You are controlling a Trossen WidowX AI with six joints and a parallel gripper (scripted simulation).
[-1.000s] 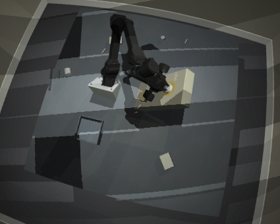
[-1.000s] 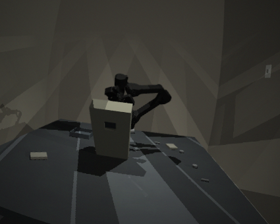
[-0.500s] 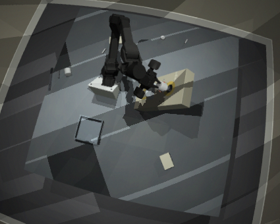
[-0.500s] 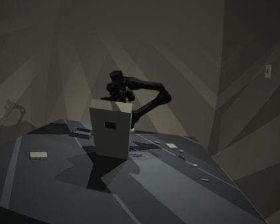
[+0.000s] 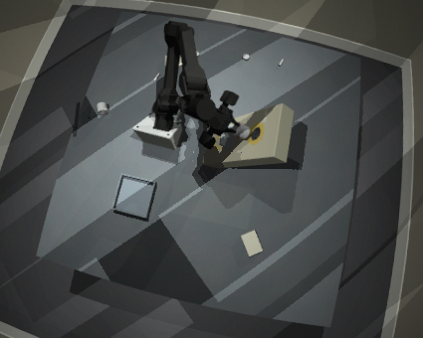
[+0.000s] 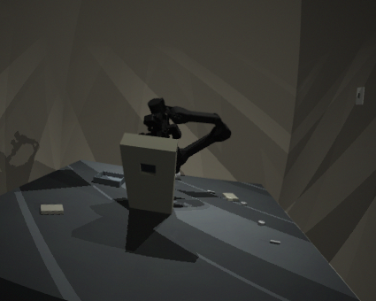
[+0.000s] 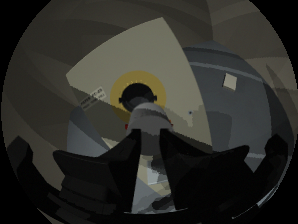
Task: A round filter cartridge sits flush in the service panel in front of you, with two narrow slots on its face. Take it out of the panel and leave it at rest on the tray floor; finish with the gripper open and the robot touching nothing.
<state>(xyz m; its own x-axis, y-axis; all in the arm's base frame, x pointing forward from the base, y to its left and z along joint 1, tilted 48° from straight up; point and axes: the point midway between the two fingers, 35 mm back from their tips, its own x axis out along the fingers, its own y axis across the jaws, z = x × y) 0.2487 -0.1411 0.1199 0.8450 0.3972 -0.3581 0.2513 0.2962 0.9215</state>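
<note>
The round filter cartridge lies 10 mm ahead of my gripper tip and 10 mm below it. Round my gripper tip: tray 350 mm behind, 280 mm to the right, 250 mm below; beige service panel 30 mm ahead, 100 mm below.
</note>
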